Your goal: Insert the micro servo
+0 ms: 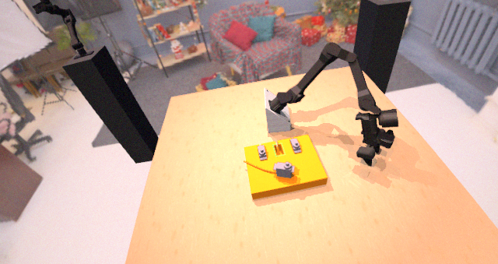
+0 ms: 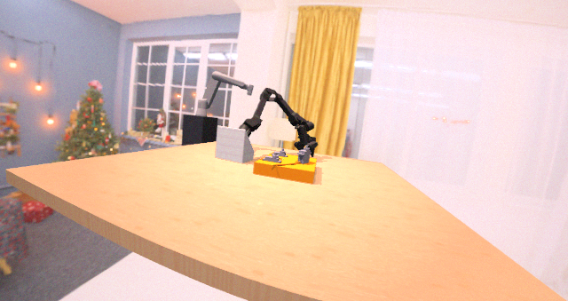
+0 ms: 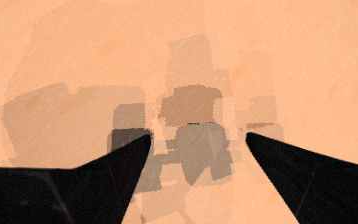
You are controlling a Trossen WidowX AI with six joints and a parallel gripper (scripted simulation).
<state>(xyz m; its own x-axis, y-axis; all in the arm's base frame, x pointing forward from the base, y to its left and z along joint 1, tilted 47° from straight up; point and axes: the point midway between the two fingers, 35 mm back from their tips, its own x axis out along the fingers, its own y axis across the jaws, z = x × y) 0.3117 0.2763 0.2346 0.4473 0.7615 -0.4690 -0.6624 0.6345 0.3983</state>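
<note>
Right now the orange deck is 380 mm to the right of my gripper tip, 10 mm behind it and 10 mm above it.
</note>
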